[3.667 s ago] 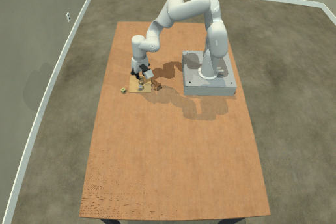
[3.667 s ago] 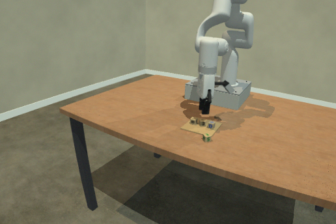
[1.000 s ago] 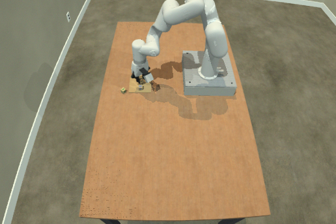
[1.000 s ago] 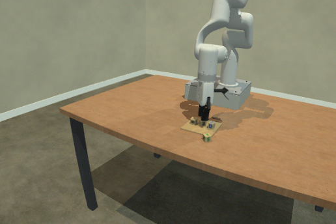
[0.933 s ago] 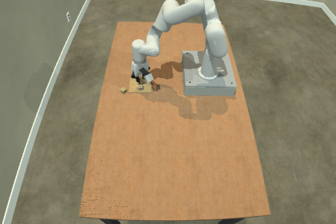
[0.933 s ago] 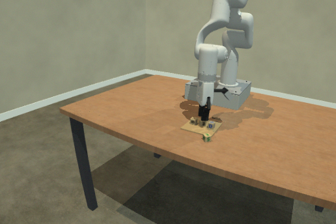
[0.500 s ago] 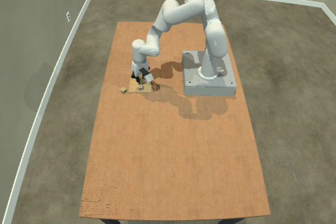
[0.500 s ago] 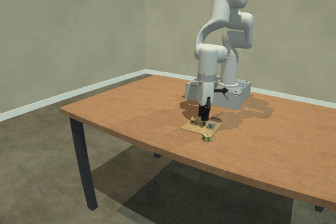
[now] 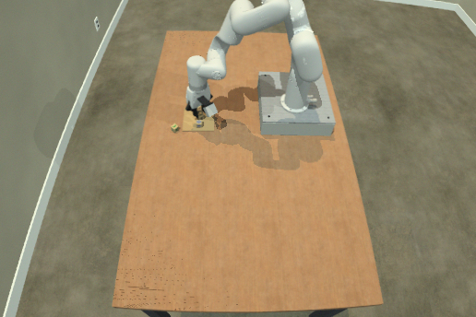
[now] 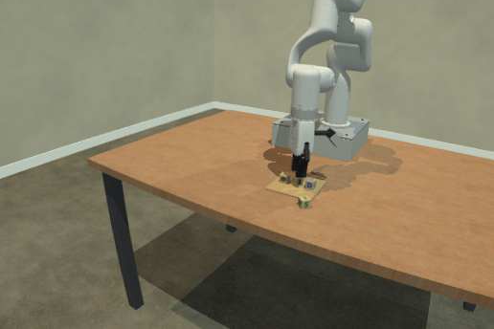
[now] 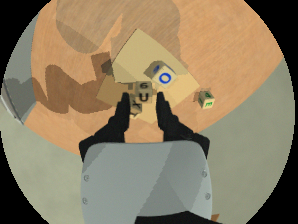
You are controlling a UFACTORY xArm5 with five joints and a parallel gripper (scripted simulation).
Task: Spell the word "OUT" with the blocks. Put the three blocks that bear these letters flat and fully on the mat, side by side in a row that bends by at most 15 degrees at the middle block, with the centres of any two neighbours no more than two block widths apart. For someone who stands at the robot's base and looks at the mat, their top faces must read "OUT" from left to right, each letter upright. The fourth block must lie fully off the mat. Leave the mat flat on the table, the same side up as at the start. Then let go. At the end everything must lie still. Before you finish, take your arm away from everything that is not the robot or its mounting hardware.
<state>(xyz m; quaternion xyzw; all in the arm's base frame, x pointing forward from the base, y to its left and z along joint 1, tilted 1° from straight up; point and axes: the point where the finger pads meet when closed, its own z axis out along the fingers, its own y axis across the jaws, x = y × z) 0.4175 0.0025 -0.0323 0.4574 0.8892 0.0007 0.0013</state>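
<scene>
The U block lies 40 mm below my hand. Also, from my hand: tan mat (50 mm below, 10 mm ahead).
</scene>
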